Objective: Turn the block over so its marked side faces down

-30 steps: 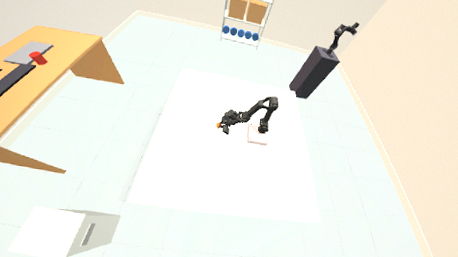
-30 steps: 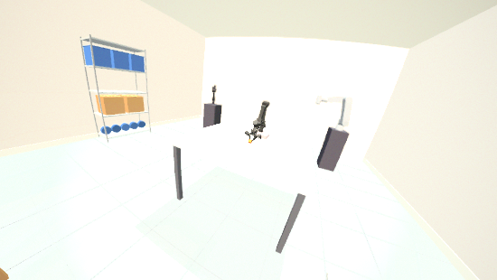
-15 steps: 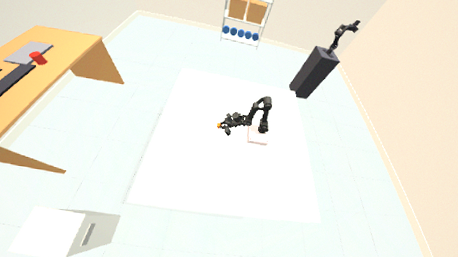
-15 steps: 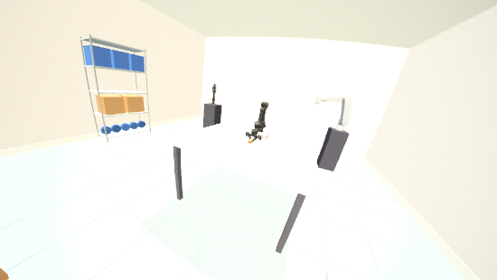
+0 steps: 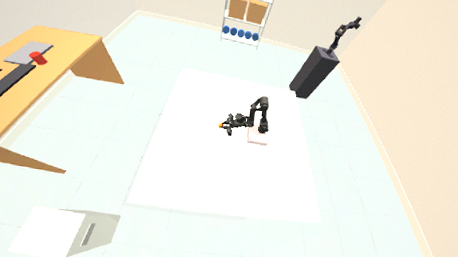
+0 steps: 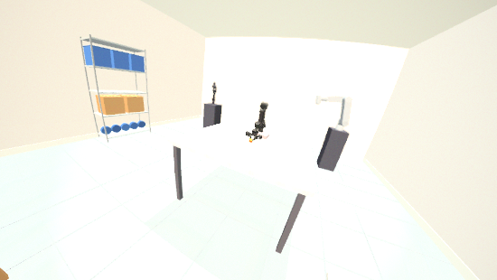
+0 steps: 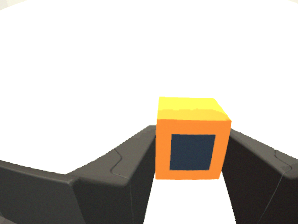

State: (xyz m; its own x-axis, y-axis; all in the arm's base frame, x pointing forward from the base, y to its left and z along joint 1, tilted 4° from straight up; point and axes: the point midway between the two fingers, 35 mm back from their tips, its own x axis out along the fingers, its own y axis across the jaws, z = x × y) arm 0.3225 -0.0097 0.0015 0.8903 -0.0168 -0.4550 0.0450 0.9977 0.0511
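Now: gripper tip 1 cm past the block.
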